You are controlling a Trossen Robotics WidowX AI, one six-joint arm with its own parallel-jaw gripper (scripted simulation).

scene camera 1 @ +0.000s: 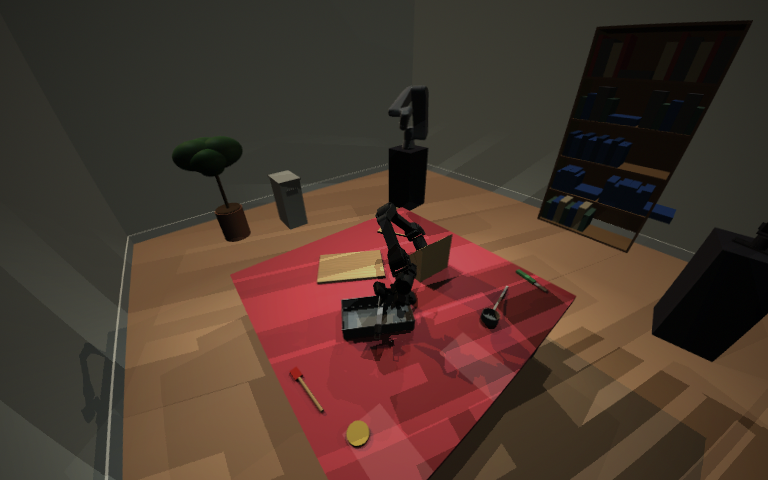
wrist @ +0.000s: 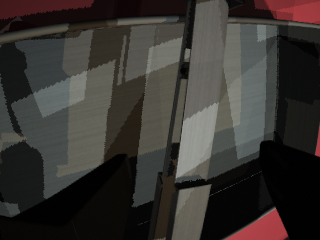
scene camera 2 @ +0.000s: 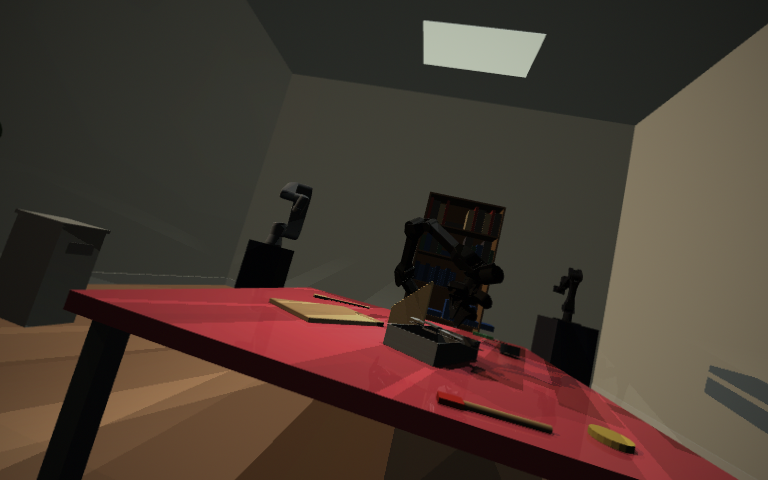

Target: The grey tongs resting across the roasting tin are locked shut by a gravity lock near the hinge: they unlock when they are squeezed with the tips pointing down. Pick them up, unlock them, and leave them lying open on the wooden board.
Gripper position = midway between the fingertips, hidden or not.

I see my gripper [scene camera 2: 452, 323], a red-headed spatula [scene camera 2: 451, 400], a wooden board [scene camera 1: 353, 266] and a roasting tin [scene camera 2: 435, 350].
My gripper is seen too in the wrist view [wrist: 195, 159]. The wooden board shows as well in scene camera 2 [scene camera 2: 310, 312]. The roasting tin also shows in scene camera 1 [scene camera 1: 358, 315] and in the wrist view [wrist: 84, 91]. The wrist view does not show the red-headed spatula: it is out of frame.
